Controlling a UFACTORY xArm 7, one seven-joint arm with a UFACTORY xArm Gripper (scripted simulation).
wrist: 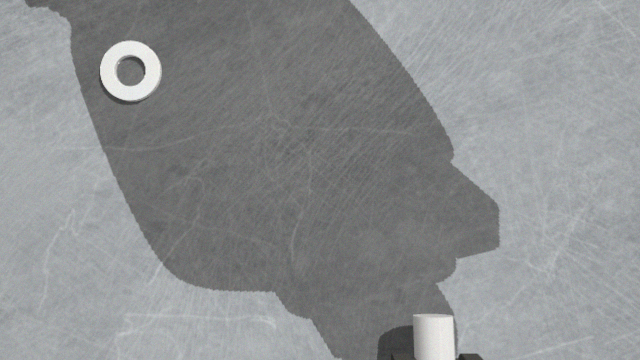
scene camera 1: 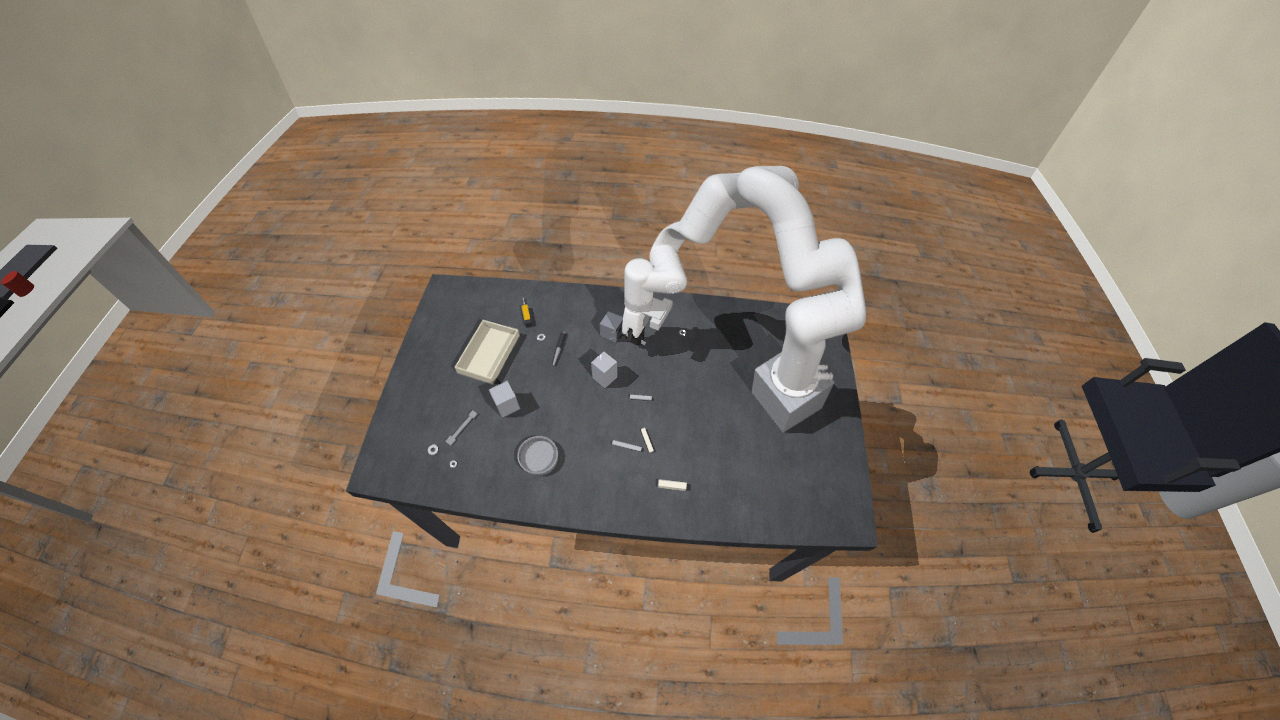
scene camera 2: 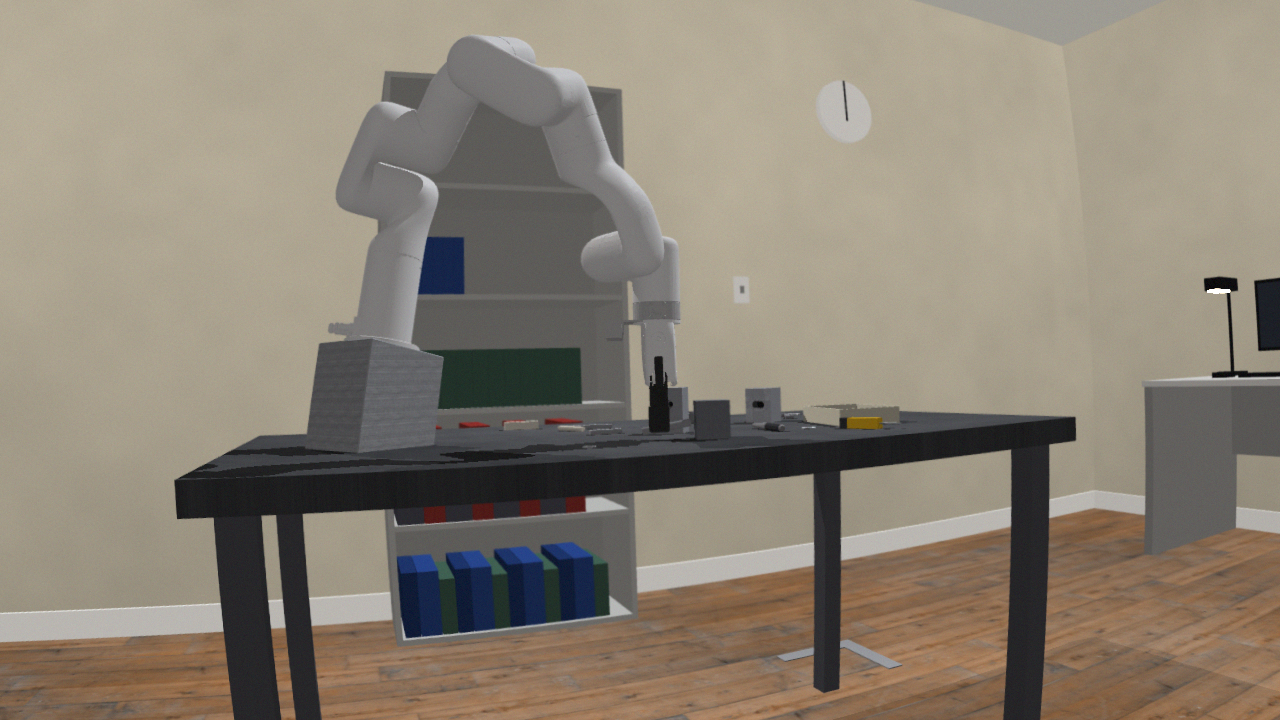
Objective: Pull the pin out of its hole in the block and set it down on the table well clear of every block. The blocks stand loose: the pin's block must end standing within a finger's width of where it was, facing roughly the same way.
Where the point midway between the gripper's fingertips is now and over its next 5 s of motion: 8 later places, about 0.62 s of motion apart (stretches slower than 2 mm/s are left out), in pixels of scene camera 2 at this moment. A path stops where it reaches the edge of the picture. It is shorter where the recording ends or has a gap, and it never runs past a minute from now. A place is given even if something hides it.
My gripper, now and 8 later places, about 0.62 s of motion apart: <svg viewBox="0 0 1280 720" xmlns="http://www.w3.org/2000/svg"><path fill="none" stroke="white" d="M659 431L654 432L651 433L648 434L647 434L643 434L645 427L642 424L641 424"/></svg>
